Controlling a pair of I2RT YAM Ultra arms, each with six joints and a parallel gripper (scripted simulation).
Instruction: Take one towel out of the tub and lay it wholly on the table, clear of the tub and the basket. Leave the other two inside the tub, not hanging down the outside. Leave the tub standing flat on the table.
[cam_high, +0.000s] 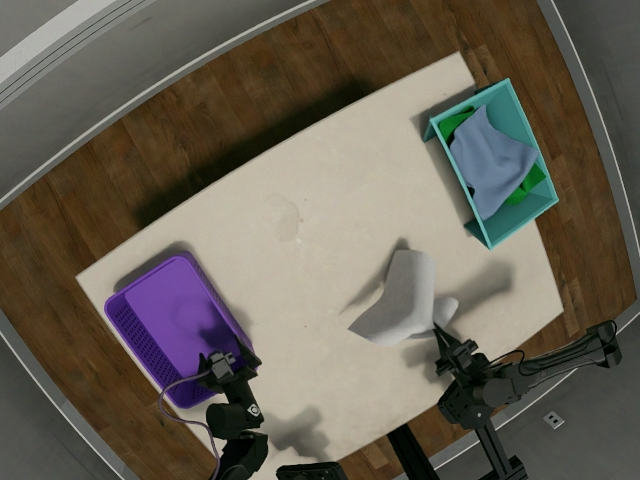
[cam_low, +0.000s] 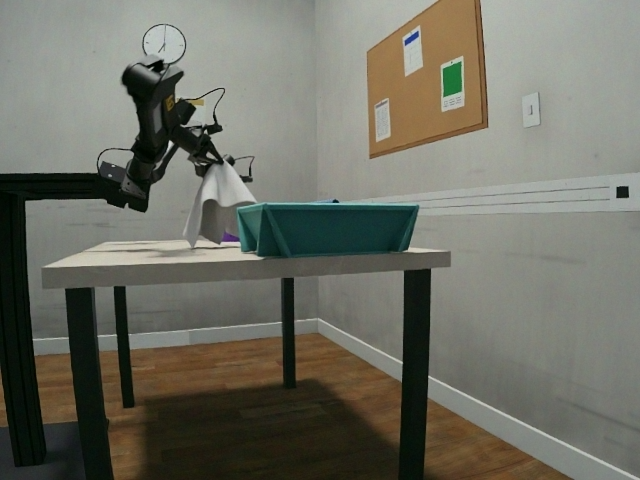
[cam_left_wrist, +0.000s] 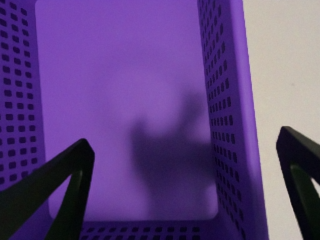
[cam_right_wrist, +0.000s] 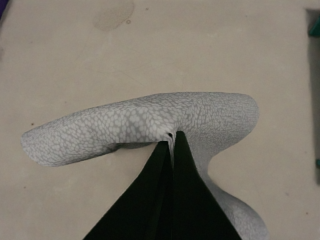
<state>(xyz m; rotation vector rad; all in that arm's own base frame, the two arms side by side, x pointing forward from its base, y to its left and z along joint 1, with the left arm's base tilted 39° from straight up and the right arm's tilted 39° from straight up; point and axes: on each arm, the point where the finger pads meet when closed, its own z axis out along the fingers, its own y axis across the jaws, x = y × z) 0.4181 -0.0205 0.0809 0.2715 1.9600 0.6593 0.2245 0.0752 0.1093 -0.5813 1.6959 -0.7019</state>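
Note:
Right now my left hand is 50 mm short of the purple basket, 80 mm to the right of it and 100 mm above it. Round my left hand: teal tub: 10 mm ahead, 810 mm to the right, 100 mm below.

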